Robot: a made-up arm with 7 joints. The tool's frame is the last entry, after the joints. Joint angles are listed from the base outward.
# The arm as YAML. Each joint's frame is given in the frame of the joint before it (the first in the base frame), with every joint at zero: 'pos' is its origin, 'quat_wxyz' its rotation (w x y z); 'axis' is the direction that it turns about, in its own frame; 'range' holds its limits. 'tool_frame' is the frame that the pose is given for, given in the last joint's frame.
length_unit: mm
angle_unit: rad
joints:
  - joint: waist
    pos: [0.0, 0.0, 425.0]
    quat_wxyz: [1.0, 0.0, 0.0, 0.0]
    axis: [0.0, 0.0, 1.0]
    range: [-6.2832, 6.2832]
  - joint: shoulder
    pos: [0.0, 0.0, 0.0]
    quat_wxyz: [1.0, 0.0, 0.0, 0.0]
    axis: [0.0, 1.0, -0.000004]
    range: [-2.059, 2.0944]
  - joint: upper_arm
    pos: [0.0, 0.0, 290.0]
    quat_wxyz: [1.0, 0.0, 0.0, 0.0]
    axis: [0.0, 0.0, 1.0]
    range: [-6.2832, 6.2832]
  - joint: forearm
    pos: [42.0, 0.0, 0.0]
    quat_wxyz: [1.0, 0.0, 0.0, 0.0]
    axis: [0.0, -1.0, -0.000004]
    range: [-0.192, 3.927]
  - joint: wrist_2
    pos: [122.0, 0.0, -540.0]
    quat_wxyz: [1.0, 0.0, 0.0, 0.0]
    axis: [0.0, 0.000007, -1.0]
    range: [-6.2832, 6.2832]
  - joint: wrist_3
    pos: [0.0, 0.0, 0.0]
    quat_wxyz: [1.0, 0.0, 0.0, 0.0]
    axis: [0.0, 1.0, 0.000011]
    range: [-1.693, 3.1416]
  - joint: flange
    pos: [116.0, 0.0, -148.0]
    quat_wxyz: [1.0, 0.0, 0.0, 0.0]
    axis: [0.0, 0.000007, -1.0]
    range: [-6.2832, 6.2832]
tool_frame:
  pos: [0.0, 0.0, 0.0]
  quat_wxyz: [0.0, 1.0, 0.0, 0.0]
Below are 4 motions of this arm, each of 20 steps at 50 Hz.
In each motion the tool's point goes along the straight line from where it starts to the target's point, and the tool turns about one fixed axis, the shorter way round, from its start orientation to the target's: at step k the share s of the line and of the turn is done. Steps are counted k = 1, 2, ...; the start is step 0. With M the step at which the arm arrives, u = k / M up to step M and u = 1 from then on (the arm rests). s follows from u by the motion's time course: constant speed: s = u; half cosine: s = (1 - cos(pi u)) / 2; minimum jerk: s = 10 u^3 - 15 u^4 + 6 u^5.
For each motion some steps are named. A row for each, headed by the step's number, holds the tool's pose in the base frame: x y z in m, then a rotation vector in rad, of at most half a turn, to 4 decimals.
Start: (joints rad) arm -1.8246 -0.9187 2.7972 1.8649 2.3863 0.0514 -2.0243
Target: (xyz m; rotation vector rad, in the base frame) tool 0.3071 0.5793 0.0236 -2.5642 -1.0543 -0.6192
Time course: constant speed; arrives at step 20
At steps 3, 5, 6, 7, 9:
3: 0.4678 0.6836 0.2154 -2.2075 -1.0514 -1.0873
5: 0.4489 0.6713 0.1928 -2.2529 -1.0539 -1.0362
6: 0.4394 0.6652 0.1815 -2.2752 -1.0550 -1.0103
7: 0.4300 0.6591 0.1703 -2.2974 -1.0559 -0.9841
9: 0.4111 0.6468 0.1477 -2.3411 -1.0574 -0.9309

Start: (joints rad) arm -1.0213 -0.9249 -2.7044 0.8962 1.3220 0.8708 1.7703
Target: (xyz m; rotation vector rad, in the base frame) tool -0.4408 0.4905 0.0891 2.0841 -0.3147 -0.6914
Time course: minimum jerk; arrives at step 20
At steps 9, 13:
9: -0.4347 0.2523 -0.0216 1.9519 -0.5026 -0.4632
13: -0.4384 0.3961 0.0452 2.0344 -0.3912 -0.6004

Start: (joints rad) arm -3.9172 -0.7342 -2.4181 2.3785 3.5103 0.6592 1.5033
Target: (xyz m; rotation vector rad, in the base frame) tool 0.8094 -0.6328 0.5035 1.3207 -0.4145 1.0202
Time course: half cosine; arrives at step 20
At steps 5, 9, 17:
5: 0.8223 -0.4202 0.8106 1.1318 -0.2015 1.4724
9: 0.8181 -0.4888 0.7115 1.1993 -0.2727 1.3299
17: 0.8102 -0.6192 0.5231 1.3104 -0.4016 1.0499

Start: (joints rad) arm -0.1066 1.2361 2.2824 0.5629 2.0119 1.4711 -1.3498
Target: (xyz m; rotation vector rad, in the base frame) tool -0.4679 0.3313 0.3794 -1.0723 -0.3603 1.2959
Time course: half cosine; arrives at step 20
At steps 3, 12, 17, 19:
3: -0.2920 0.3677 0.7712 0.0321 -0.3461 1.2414
12: -0.4036 0.3446 0.5226 -0.6659 -0.3629 1.3040
17: -0.4578 0.3334 0.4020 -1.0081 -0.3613 1.2994
19: -0.4668 0.3315 0.3820 -1.0650 -0.3604 1.2963

